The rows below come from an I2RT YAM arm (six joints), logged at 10 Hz.
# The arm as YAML. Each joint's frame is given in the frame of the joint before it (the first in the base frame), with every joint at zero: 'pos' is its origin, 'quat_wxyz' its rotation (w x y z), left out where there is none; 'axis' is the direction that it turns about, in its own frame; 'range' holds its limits. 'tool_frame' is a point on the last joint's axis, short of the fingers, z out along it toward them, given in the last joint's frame.
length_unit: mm
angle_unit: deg
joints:
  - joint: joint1
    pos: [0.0, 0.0, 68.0]
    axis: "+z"
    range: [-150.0, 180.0]
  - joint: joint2
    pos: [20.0, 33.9, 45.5]
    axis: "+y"
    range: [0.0, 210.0]
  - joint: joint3
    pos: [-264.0, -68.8, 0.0]
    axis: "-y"
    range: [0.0, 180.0]
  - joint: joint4
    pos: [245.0, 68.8, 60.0]
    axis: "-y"
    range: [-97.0, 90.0]
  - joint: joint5
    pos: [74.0, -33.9, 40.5]
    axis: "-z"
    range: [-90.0, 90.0]
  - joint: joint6
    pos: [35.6, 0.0, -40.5]
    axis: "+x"
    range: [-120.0, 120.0]
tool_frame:
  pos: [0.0, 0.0, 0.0]
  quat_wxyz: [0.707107, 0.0, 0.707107, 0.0]
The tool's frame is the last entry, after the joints.
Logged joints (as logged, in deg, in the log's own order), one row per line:
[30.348, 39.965, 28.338, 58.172, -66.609, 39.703]
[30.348, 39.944, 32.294, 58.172, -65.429, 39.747]
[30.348, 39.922, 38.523, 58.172, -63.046, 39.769]
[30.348, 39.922, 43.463, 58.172, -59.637, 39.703]
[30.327, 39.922, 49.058, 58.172, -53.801, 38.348]
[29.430, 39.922, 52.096, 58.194, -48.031, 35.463]
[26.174, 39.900, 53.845, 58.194, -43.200, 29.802]
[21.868, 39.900, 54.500, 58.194, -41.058, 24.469]
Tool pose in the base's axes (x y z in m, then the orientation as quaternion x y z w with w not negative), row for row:
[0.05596, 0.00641, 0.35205, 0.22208, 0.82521, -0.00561, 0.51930]
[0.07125, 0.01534, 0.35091, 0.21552, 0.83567, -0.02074, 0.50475]
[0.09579, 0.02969, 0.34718, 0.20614, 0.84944, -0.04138, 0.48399]
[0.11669, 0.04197, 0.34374, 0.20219, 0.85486, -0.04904, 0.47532]
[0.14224, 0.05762, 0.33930, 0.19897, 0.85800, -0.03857, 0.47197]
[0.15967, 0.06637, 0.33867, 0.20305, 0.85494, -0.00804, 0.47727]
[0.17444, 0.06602, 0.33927, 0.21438, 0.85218, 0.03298, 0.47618]
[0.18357, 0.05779, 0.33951, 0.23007, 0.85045, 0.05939, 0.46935]
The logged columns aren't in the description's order. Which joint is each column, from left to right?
Columns, left to right: joint1, joint6, joint2, joint3, joint4, joint5.
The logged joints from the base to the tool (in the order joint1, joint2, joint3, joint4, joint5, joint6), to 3 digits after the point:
[30.348, 28.338, 58.172, -66.609, 39.703, 39.965]
[30.348, 32.294, 58.172, -65.429, 39.747, 39.944]
[30.348, 38.523, 58.172, -63.046, 39.769, 39.922]
[30.348, 43.463, 58.172, -59.637, 39.703, 39.922]
[30.327, 49.058, 58.172, -53.801, 38.348, 39.922]
[29.430, 52.096, 58.194, -48.031, 35.463, 39.922]
[26.174, 53.845, 58.194, -43.200, 29.802, 39.900]
[21.868, 54.500, 58.194, -41.058, 24.469, 39.900]

